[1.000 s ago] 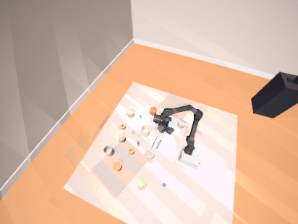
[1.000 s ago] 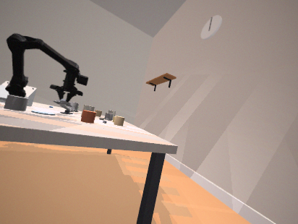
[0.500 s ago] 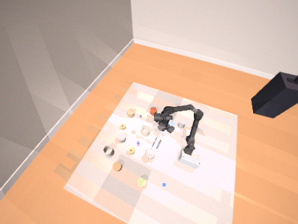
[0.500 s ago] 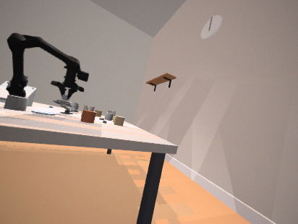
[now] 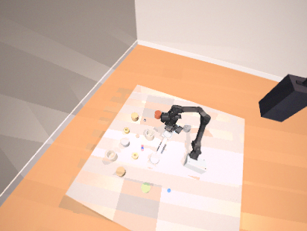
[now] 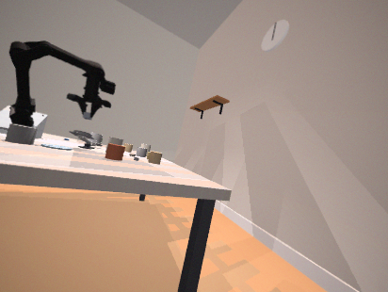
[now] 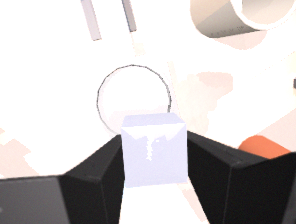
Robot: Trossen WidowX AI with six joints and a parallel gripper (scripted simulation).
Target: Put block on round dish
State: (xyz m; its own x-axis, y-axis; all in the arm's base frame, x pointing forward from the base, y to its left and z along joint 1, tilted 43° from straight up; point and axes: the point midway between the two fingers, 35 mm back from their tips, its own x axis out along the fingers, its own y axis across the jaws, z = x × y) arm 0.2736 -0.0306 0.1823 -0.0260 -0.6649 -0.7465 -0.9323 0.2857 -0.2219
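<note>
Now: gripper tip 60 mm past the round light-blue dish, 110 mm to the left of it and 170 mm above it. From my gripper tip the other things lie so: balance: 20 mm ahead, 120 mm to the left, 130 mm below.
</note>
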